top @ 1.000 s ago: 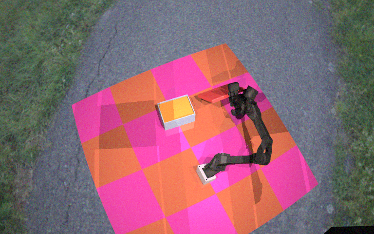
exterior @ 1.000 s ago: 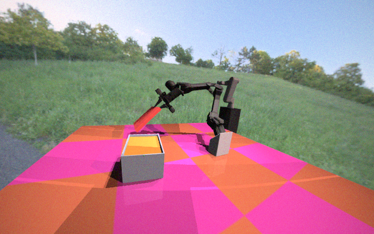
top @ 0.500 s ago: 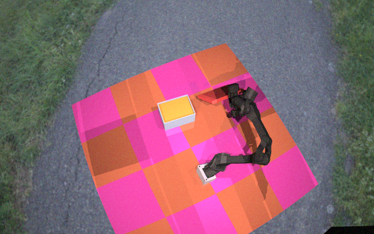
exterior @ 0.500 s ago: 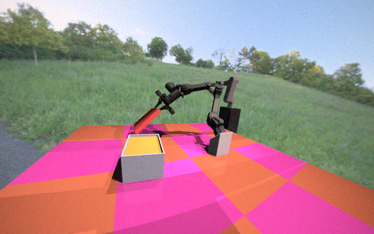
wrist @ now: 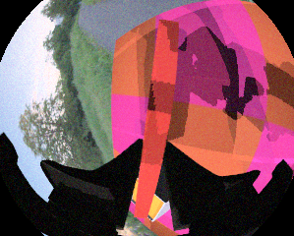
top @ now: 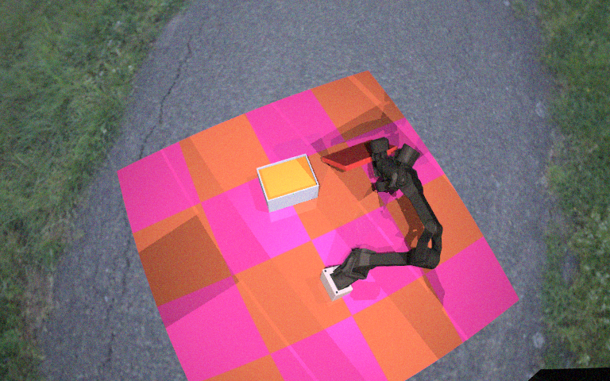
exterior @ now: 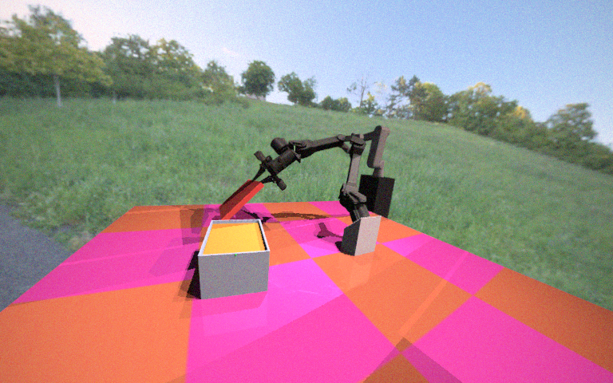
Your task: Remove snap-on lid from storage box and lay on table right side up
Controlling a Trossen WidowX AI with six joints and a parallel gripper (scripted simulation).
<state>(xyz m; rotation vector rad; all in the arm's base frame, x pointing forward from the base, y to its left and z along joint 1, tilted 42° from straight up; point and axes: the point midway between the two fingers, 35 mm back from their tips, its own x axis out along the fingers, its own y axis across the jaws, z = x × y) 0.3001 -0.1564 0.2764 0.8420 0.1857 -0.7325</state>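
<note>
My gripper tip is now 60 mm short of the snap-on lid, 10 mm to the right of it and 50 mm above it. The rest, counted from my gripper tip: grey storage box 100 mm ahead, 290 mm to the left, 130 mm below.
</note>
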